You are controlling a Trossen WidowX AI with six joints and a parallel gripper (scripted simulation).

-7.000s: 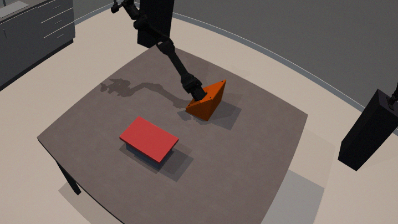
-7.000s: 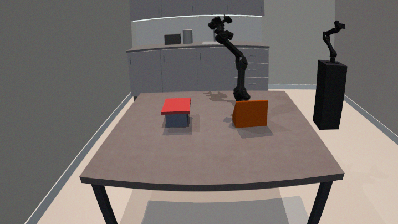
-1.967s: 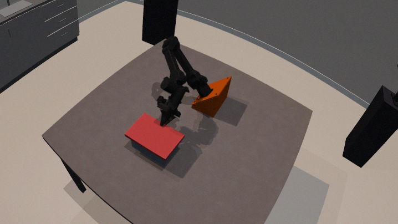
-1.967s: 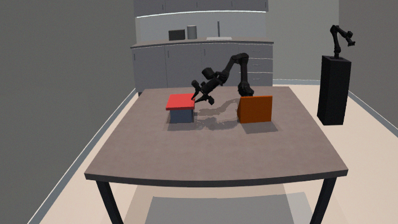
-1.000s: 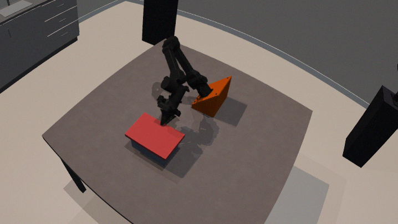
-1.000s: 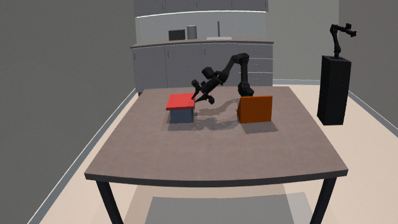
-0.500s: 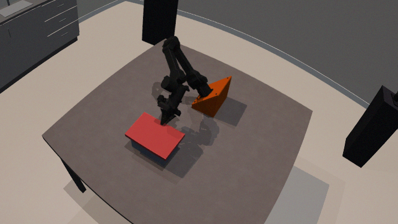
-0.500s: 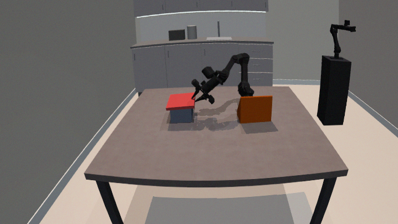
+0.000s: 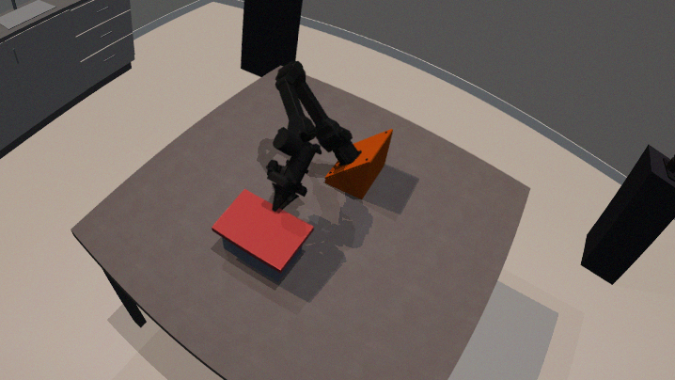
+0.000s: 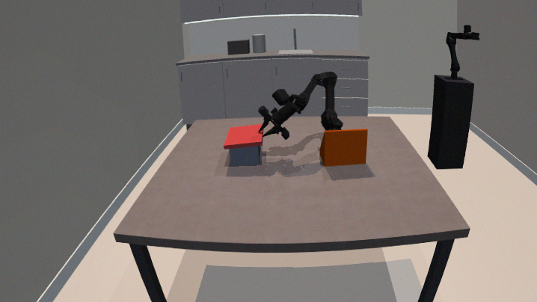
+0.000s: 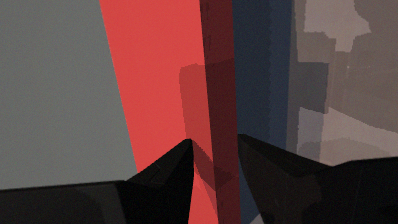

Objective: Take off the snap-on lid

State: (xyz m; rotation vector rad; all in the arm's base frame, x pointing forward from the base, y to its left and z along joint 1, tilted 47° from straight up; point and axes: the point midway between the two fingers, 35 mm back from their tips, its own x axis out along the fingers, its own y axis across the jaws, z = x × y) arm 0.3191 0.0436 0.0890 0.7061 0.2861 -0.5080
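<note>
Now: the red lid 70 mm ahead of my gripper tip and 10 mm to the left of it. From my gripper tip the other things lie so: blue-grey storage box (80 mm ahead, 10 mm to the left, 60 mm below).
</note>
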